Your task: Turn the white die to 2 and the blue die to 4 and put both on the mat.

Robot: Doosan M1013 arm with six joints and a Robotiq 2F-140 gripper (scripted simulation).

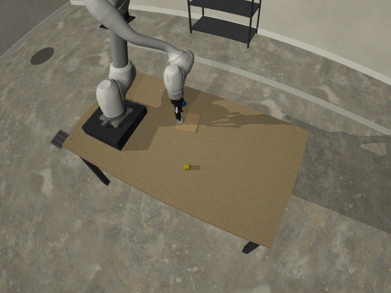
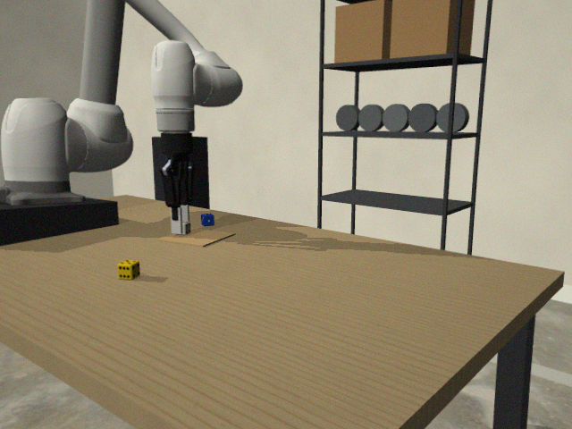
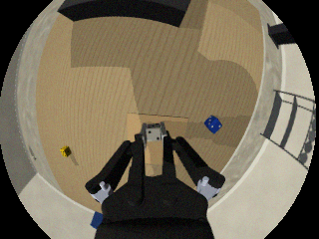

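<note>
Now: the white die 1 cm ahead of my hand and 2 cm below it. From my hand the other things lie so: blue die 6 cm behind, 13 cm to the left, 3 cm below; mat 4 cm ahead, 2 cm to the left, 4 cm below; yellow die 21 cm ahead, 26 cm to the right, 3 cm below.
</note>
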